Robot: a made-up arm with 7 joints.
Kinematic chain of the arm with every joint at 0, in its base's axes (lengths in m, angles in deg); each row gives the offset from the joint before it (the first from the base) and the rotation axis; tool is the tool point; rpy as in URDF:
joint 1: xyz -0.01 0 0.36 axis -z
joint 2: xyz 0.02 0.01 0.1 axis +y
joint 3: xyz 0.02 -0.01 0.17 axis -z
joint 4: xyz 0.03 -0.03 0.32 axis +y
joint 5: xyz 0.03 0 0.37 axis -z
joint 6: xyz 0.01 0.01 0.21 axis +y
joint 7: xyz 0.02 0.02 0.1 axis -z
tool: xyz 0 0.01 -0.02 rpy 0 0 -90
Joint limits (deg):
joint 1: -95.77..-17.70
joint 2: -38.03..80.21
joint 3: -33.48..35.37
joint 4: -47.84..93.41
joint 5: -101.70..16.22
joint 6: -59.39..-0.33
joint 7: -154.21..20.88
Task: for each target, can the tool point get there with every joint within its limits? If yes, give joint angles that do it. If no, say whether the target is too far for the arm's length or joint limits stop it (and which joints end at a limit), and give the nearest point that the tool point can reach.
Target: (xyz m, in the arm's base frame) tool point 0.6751 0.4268 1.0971
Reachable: yes | joints -38.71 11.55 9.38 63.08 -43.82 -13.26 0.42
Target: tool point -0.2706 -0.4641 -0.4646
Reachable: no: joint limits stop it (at a limit: joint 1, joint 2, joint 4, joint 5, joint 6, joint 7) | nearest point 0.5528 -0.1108 -0.1126 | short by 0.963 m
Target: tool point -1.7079 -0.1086 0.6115
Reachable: no: too far | nearest point -0.8996 -0.1284 0.9276 | short by 0.868 m
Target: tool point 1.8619 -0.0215 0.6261
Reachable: no: too far | nearest point 1.1310 0.1176 0.5643 | short by 0.747 m
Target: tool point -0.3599 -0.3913 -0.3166
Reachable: no: joint limits stop it (at a limit: joint 1, joint 2, joint 4, joint 5, joint 6, joint 7) | nearest point -0.3966 0.4607 -0.0820 | short by 0.884 m
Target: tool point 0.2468 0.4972 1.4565
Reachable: yes | joints -73.29 12.68 15.14 25.43 -53.96 -39.22 0.19
